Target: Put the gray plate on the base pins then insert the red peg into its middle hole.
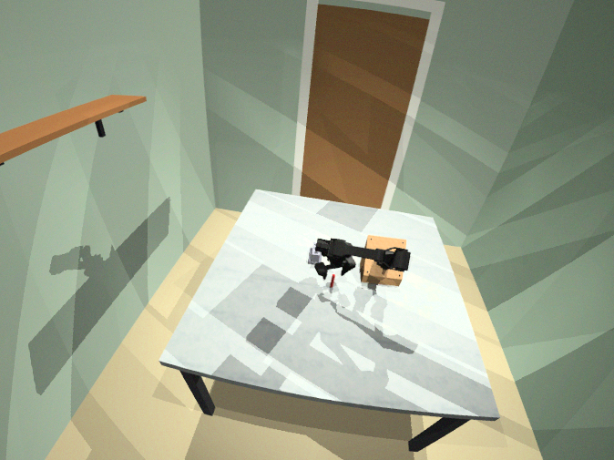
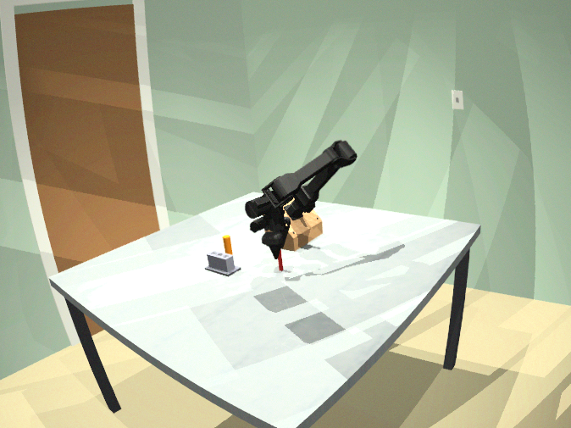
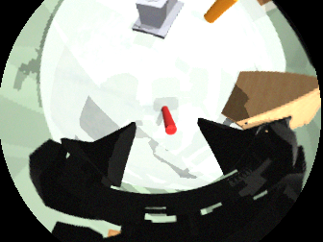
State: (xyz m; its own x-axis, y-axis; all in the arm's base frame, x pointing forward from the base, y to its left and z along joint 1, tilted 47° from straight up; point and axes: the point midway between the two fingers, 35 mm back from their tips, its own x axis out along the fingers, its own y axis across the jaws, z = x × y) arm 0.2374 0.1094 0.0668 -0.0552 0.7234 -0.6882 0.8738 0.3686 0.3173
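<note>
The red peg lies 2 cm below my gripper tip. The rest, counted from my gripper tip: orange peg: 25 cm to the right, 2 cm below; then base: 10 cm ahead, 19 cm to the right, 6 cm below; then gray plate: 10 cm ahead, 19 cm to the right, 2 cm below.
</note>
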